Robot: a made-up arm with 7 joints. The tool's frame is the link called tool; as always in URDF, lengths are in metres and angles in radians. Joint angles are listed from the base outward. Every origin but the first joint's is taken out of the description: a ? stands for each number. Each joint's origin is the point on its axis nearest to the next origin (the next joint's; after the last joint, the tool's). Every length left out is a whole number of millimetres.
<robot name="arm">
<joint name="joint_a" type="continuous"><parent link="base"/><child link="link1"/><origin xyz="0.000 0.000 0.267" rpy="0.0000 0.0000 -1.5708"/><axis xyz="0 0 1"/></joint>
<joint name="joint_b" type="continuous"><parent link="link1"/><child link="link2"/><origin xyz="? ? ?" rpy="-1.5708 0.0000 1.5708"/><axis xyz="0 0 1"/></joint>
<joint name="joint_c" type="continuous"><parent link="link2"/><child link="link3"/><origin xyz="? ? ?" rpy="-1.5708 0.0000 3.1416"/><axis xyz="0 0 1"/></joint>
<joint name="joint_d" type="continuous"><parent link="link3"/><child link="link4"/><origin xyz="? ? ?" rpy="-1.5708 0.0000 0.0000"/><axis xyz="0 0 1"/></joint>
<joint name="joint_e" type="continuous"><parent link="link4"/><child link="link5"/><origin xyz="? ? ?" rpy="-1.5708 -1.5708 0.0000"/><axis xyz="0 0 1"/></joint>
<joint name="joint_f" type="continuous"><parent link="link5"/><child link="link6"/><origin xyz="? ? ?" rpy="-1.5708 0.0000 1.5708"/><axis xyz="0 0 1"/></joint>
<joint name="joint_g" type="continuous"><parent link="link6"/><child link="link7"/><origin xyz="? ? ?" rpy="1.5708 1.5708 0.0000"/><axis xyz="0 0 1"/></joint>
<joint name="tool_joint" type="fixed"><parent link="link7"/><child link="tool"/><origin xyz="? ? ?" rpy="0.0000 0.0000 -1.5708"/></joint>
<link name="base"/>
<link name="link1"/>
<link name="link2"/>
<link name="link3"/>
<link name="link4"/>
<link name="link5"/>
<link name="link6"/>
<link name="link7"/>
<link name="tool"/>
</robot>
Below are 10 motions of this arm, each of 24 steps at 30 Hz.
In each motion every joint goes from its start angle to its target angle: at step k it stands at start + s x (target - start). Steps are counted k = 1, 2, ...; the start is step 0. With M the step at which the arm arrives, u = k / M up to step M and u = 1 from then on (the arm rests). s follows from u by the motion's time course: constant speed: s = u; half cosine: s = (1 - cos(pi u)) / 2; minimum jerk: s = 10 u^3 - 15 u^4 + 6 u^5.
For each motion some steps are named. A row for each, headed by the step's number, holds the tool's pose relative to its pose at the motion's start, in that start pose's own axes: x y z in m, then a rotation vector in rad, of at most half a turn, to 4 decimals.
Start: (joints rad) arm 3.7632 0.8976 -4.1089 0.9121 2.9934 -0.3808 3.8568
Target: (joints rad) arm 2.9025 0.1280 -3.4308 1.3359 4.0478 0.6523 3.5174
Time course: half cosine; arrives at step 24
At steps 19, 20, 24:
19: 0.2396 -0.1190 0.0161 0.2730 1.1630 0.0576
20: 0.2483 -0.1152 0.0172 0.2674 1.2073 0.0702
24: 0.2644 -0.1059 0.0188 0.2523 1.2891 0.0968

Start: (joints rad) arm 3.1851 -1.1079 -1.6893 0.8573 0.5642 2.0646 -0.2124
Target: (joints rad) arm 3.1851 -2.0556 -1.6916 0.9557 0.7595 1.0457 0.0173
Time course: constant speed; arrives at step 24
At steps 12, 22, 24:
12: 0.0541 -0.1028 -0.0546 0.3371 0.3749 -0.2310
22: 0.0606 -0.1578 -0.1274 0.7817 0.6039 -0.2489
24: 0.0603 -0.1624 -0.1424 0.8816 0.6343 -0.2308

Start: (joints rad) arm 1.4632 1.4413 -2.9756 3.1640 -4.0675 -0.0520 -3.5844
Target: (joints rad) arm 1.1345 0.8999 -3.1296 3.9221 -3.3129 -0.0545 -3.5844
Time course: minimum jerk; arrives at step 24
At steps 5, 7, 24:
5: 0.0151 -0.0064 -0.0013 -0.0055 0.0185 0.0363
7: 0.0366 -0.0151 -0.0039 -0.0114 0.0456 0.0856
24: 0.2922 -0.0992 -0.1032 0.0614 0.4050 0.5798

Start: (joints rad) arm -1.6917 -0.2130 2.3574 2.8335 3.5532 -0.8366 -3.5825
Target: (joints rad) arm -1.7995 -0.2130 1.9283 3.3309 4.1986 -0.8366 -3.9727
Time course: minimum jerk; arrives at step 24
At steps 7, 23, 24:
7: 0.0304 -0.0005 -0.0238 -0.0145 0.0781 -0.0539
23: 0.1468 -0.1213 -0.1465 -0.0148 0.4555 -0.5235
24: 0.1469 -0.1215 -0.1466 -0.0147 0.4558 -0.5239

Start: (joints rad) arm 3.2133 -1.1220 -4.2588 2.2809 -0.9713 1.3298 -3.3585
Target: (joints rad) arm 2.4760 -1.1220 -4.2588 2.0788 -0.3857 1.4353 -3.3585
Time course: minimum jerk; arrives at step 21
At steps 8, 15, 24:
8: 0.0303 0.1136 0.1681 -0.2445 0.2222 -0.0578
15: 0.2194 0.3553 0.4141 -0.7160 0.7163 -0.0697
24: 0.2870 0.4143 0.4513 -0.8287 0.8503 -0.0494

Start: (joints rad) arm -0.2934 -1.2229 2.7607 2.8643 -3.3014 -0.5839 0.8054
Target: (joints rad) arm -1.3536 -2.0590 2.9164 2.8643 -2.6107 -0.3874 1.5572
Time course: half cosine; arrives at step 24
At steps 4, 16, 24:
4: 0.0256 -0.0478 0.0286 0.0525 0.0448 0.1071
16: 0.3628 -0.5193 0.0631 0.6991 0.1307 1.4570
24: 0.5065 -0.6164 -0.0102 0.9484 -0.0434 2.0164

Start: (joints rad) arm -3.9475 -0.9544 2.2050 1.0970 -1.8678 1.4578 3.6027
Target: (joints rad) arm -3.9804 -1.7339 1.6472 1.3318 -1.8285 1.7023 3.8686
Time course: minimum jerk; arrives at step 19
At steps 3, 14, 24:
3: 0.0042 0.0046 0.0105 0.0182 0.0228 -0.0068
14: 0.1455 -0.0704 0.2195 0.7746 0.4858 -0.0633
24: 0.1576 -0.1061 0.2256 0.9087 0.5145 -0.0494

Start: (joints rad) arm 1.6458 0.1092 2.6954 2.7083 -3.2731 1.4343 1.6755
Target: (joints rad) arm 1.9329 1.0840 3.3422 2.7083 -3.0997 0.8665 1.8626
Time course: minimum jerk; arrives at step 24
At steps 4, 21, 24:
4: -0.0138 0.0106 0.0195 -0.0150 -0.0416 0.0086
21: -0.3990 0.5020 0.2815 -0.6294 -0.7962 0.6060
24: -0.4045 0.5131 0.2813 -0.6431 -0.8000 0.6196

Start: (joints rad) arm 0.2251 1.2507 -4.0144 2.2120 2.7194 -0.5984 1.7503
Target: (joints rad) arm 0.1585 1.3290 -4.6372 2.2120 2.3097 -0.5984 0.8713
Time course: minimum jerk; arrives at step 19
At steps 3, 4, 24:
3: -0.0128 0.0002 -0.0004 -0.0005 -0.0269 -0.0376
4: -0.0277 0.0005 -0.0013 0.0002 -0.0583 -0.0814
24: -0.3803 0.0083 -0.1595 0.4820 -0.7834 -1.1506

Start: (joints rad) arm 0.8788 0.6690 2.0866 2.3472 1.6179 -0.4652 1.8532
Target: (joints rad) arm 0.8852 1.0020 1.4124 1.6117 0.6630 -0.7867 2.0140
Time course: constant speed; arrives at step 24
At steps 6, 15, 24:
6: -0.0139 -0.1219 0.0154 0.2367 -0.0692 -0.2880
15: -0.0239 -0.3041 -0.0001 0.5437 -0.0925 -0.7040
24: -0.0025 -0.4776 -0.0610 0.7477 0.0038 -1.0835

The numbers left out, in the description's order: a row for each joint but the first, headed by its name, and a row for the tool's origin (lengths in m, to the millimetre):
joint_b: 0.000 0.000 0.000
joint_c: 0.000 -0.177 0.000
joint_d: -0.036 0.000 0.000
joint_e: -0.111 0.491 0.000
joint_f: 0.000 0.000 0.000
joint_g: -0.112 -0.143 0.000
tool: 0.000 0.000 0.000

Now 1 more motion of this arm.
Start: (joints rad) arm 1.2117 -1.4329 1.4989 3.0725 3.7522 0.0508 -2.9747
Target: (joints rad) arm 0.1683 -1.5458 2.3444 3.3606 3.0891 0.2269 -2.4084
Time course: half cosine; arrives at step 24
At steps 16, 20, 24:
16: -0.3180 0.3426 -0.1652 -0.4336 -0.2108 0.4109
20: -0.3654 0.4406 -0.2568 -0.5893 -0.2080 0.4763
24: -0.3785 0.4762 -0.2963 -0.6498 -0.2022 0.4942

